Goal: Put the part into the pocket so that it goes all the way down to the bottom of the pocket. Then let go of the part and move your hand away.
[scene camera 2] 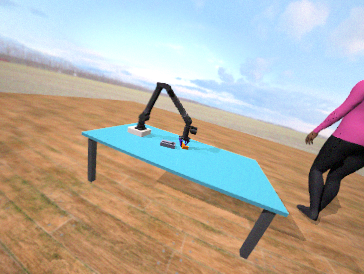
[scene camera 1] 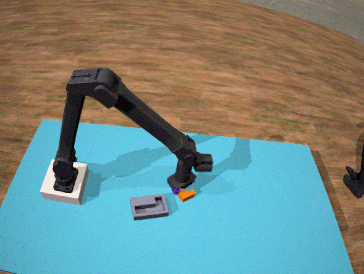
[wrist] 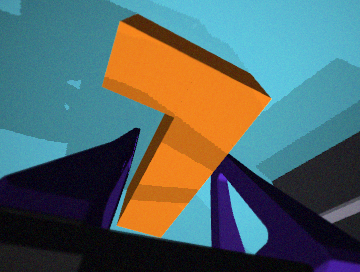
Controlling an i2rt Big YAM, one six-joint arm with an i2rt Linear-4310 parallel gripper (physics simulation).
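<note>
The orange L-shaped part lies on the blue table. My gripper is low over it, and its purple fingers stand open on both sides of the part's long leg. A gap shows at the left finger; the right finger is at the leg's edge. The grey block with the L-shaped pocket lies just left of the part in scene camera 1. The pocket is empty.
The arm's white base block stands at the table's left. A person in a pink top stands on the wooden floor beyond the table's right end; a dark leg shows at that edge.
</note>
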